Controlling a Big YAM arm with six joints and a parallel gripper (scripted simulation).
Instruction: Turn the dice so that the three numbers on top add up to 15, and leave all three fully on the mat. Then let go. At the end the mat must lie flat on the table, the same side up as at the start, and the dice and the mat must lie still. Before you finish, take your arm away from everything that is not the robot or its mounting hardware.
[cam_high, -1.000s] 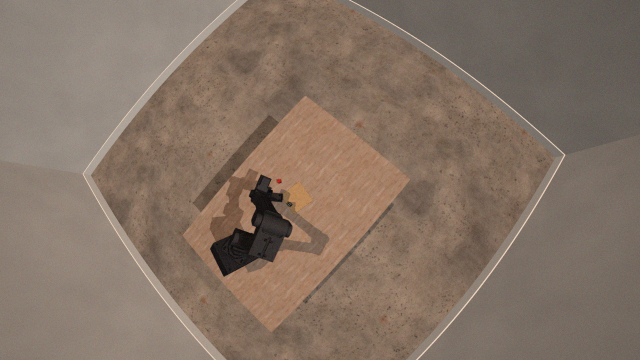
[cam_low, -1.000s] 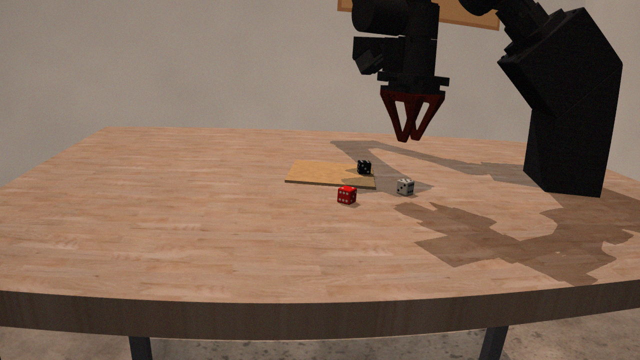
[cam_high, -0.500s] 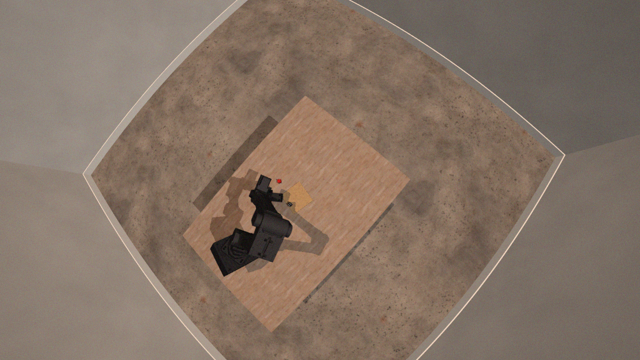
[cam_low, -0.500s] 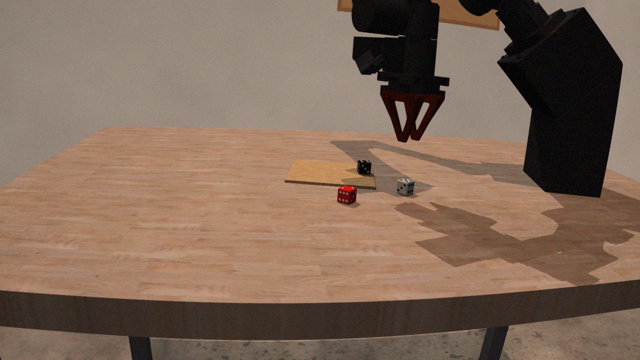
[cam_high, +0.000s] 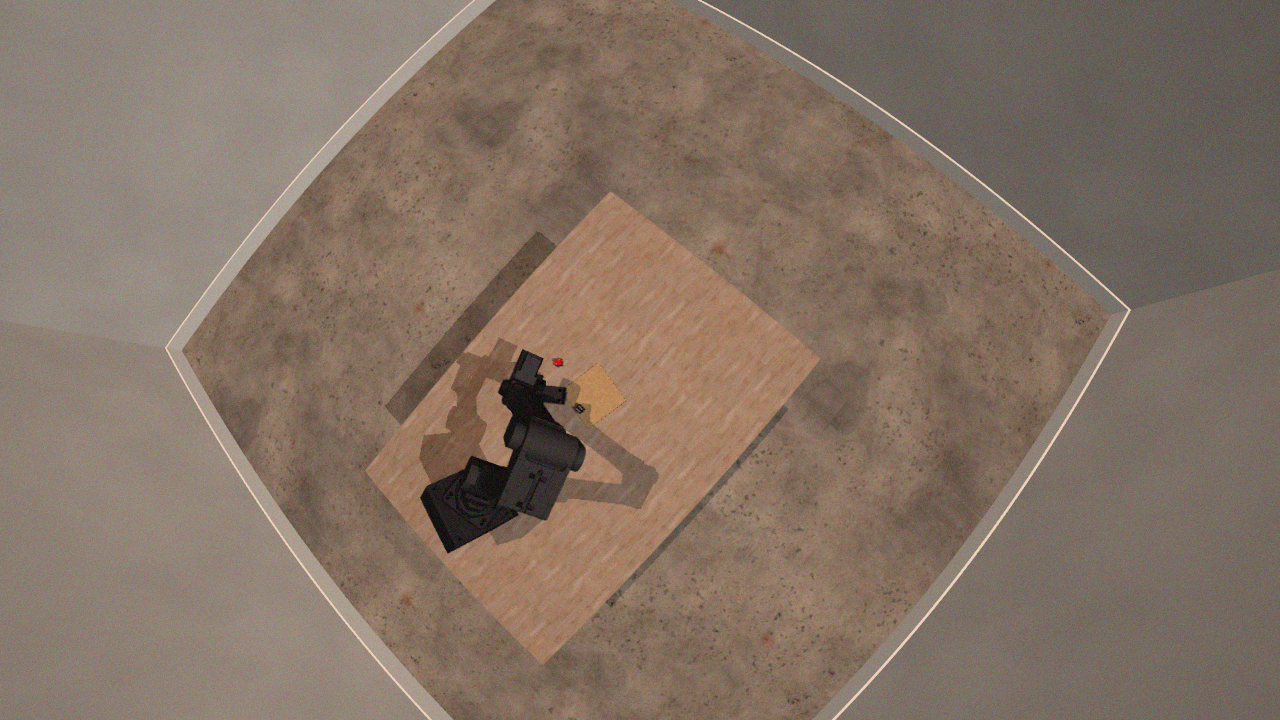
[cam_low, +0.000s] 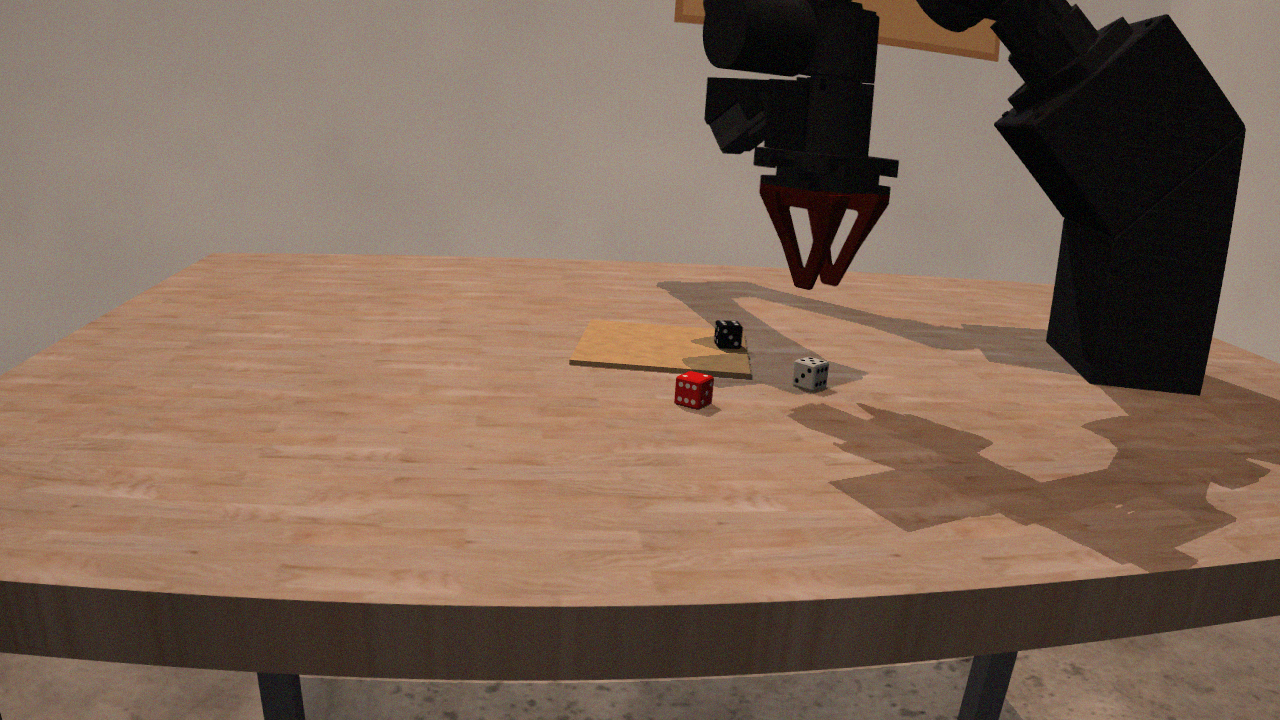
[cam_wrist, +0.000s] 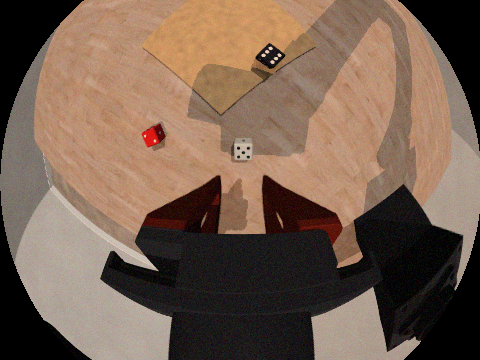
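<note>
My gripper is now 8 cm above the white die. Also, from my hand: tan mat (12 cm to the right, 8 cm below, 6 cm ahead); red die (11 cm ahead, 8 cm below, 2 cm to the left); black die (11 cm to the right, 7 cm below, 1 cm ahead).
</note>
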